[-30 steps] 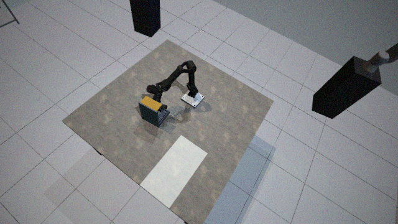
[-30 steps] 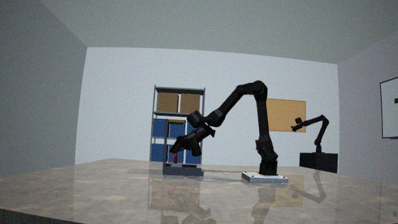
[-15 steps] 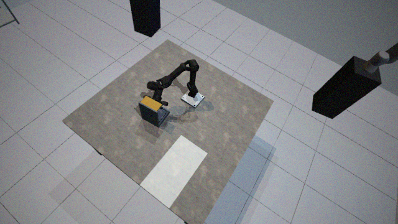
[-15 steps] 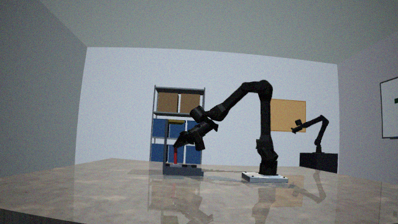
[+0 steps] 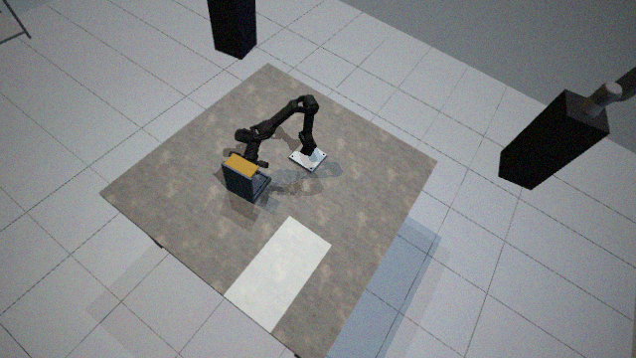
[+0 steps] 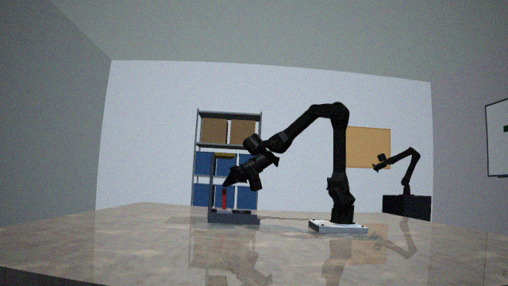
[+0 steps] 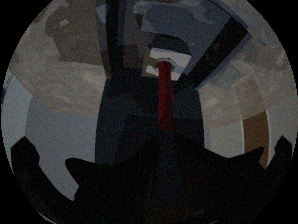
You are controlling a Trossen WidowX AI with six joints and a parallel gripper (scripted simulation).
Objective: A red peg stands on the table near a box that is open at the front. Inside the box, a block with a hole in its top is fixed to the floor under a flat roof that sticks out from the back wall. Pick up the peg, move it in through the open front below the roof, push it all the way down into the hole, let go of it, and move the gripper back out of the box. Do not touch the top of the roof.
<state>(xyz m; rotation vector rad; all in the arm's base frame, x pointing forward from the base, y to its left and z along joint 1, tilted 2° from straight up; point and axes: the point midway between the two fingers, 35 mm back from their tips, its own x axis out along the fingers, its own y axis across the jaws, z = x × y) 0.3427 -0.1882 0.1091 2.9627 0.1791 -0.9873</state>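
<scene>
Right now my gripper tip is 5 cm above the red peg. Also, from my gripper tip: orange roof (10 cm above).
</scene>
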